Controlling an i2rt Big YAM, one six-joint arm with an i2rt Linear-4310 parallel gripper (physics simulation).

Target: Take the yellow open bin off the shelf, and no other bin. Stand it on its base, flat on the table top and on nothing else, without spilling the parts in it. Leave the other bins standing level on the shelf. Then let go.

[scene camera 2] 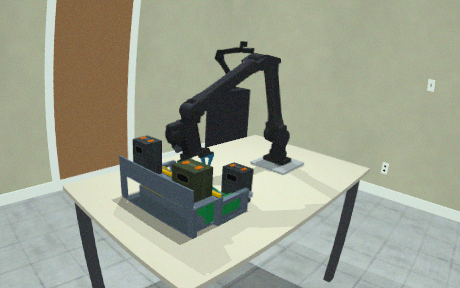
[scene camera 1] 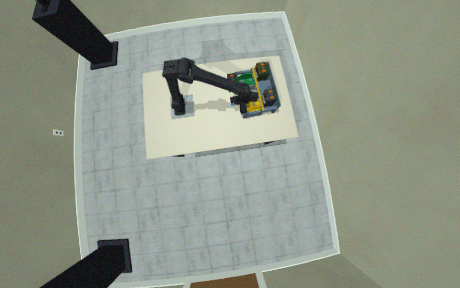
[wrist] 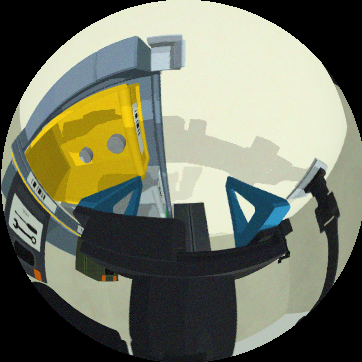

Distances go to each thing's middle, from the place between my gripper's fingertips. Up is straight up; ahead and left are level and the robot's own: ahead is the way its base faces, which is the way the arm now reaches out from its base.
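Labels:
Counting from my hand, I find the yellow open bin (wrist: 53, 155) 130 mm ahead, 40 mm to the right and 10 mm below. The olive box (scene camera 2: 197, 176) is 200 mm ahead of my hand and 190 mm to the left of it, and it sits 100 mm above it. As for the grey bin (wrist: 152, 203), it is 70 mm to the left of my hand, 110 mm ahead of it and 10 mm below it.

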